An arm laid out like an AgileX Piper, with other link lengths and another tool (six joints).
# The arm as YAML. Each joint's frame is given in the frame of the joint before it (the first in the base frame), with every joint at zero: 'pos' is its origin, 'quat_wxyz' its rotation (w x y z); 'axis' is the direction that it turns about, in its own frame. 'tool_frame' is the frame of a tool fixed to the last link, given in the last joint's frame.
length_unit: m
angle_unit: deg
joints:
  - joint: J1
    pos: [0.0, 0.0, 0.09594]
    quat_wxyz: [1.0, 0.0, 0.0, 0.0]
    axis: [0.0, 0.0, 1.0]
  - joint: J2
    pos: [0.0, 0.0, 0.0]
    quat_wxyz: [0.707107, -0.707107, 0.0, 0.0]
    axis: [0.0, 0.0, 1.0]
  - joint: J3
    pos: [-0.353, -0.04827, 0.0]
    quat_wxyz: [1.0, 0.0, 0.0, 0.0]
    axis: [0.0, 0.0, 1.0]
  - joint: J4
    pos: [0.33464, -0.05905, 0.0]
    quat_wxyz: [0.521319, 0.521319, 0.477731, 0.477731]
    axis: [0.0, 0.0, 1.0]
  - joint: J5
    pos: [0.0, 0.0, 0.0]
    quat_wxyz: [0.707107, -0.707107, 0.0, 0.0]
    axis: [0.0, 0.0, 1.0]
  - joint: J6
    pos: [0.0, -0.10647, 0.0]
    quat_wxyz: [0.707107, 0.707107, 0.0, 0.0]
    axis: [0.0, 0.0, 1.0]
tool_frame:
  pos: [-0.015, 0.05, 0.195]
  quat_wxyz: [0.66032, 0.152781, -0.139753, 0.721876]
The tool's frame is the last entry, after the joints.
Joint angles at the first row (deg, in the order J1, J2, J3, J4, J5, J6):
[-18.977 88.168 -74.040 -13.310 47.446 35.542]
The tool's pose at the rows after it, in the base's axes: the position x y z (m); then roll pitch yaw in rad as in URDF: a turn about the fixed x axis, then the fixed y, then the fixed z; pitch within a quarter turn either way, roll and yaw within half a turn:
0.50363 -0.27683 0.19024 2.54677 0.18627 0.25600
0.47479 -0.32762 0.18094 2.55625 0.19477 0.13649
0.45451 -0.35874 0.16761 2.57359 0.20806 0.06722
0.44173 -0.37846 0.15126 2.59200 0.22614 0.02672
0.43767 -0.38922 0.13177 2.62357 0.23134 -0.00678
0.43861 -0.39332 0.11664 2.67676 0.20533 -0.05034
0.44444 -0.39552 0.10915 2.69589 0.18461 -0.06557
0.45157 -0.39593 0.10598 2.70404 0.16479 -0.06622
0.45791 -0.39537 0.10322 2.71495 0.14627 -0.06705
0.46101 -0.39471 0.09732 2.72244 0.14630 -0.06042
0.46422 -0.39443 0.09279 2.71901 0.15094 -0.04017
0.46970 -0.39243 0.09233 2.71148 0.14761 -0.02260
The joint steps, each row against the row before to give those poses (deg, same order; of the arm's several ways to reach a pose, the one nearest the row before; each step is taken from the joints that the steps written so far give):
[-6.491 0.407 0.000 -4.066 1.570 6.496]
[-5.315 1.024 0.001 -1.007 0.193 2.130]
[-3.637 1.357 -0.002 -0.035 0.001 0.647]
[-2.321 1.678 0.001 0.000 -0.158 0.325]
[-1.274 2.064 0.000 0.635 -0.486 1.213]
[-1.039 1.583 -0.001 2.545 -0.632 1.793]
[-0.233 1.052 0.001 1.132 -1.257 0.916]
[0.002 0.639 0.000 0.926 -1.310 0.132]
[-0.001 0.528 0.001 1.104 -1.060 0.000]
[0.000 0.672 0.000 0.547 -0.500 -0.460]
[0.000 0.568 0.000 0.231 -0.659 -1.297]
[0.356 0.232 0.001 0.025 -0.745 -0.664]

